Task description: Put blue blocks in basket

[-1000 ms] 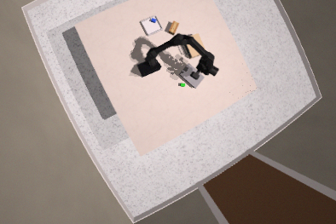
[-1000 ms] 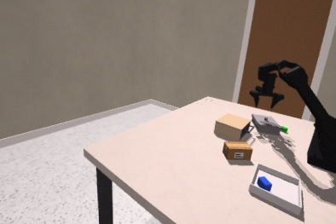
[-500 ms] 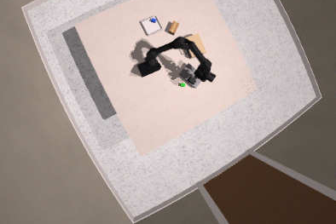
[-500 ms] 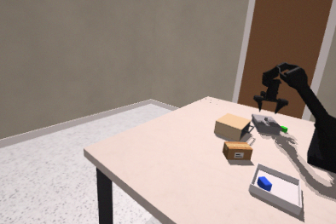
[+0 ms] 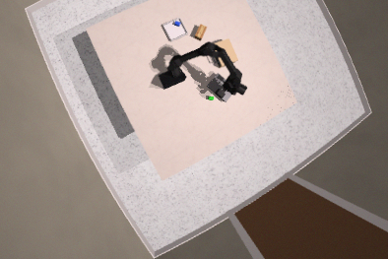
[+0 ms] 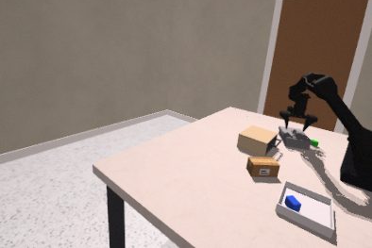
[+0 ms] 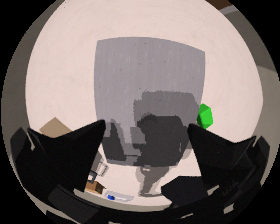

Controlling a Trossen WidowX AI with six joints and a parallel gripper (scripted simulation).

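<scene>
Right now the grey lid is 5 cm below my hand. From my hand the other things lie so: tan drawer unit 21 cm to the left, 17 cm ahead, 7 cm below; green block 11 cm behind, 9 cm below, 2 cm to the right; grey box 9 cm below.
</scene>
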